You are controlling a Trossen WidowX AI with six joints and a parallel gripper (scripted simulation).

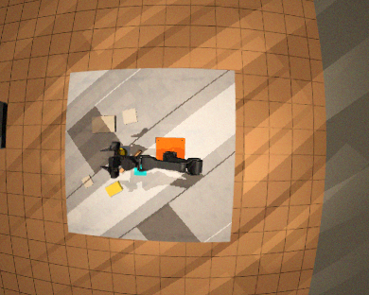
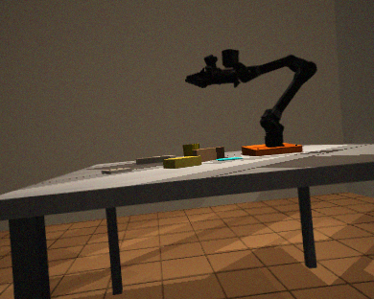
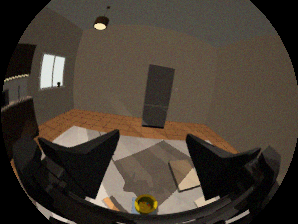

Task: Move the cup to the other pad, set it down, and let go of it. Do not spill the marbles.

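Right now the olive-yellow cup is 31 cm below my gripper tip and 2 cm to the right of it. The rest, counted from my gripper tip: light blue pad (35 cm below, 2 cm to the right); then long wooden bar (33 cm below, 7 cm behind, 3 cm to the left); then teal pad (35 cm below, 14 cm behind, 8 cm to the left).
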